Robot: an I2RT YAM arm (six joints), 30 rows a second.
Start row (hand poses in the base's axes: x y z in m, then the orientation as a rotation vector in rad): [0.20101 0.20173 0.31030 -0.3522 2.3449 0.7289]
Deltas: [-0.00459 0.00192 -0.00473 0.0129 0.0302 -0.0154]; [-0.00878 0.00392 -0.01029 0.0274 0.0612 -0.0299]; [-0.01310 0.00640 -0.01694 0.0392 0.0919 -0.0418]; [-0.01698 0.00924 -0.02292 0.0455 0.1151 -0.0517]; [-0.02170 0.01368 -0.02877 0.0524 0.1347 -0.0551]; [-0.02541 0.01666 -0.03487 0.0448 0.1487 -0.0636]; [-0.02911 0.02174 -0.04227 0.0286 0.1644 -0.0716]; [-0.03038 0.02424 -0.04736 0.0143 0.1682 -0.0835]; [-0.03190 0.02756 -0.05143 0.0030 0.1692 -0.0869]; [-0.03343 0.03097 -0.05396 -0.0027 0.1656 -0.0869]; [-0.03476 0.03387 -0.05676 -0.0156 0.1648 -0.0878]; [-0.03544 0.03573 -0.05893 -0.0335 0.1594 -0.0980]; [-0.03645 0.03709 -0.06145 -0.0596 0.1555 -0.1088]
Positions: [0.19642 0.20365 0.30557 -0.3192 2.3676 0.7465]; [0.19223 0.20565 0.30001 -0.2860 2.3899 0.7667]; [0.18791 0.20813 0.29336 -0.2567 2.4129 0.7849]; [0.18403 0.21097 0.28738 -0.2344 2.4312 0.7952]; [0.17931 0.21541 0.28153 -0.2207 2.4459 0.8083]; [0.17560 0.21839 0.27543 -0.2090 2.4623 0.7999]; [0.17190 0.22347 0.26803 -0.2012 2.4843 0.7821]; [0.17063 0.22597 0.26294 -0.1916 2.4941 0.7605]; [0.16911 0.22929 0.25887 -0.1922 2.5002 0.7458]; [0.16758 0.23270 0.25634 -0.1959 2.4995 0.7378]; [0.16625 0.23560 0.25354 -0.2008 2.5046 0.7218]; [0.16557 0.23746 0.25137 -0.1981 2.5072 0.6937]; [0.16456 0.23882 0.24885 -0.1977 2.5144 0.6560]
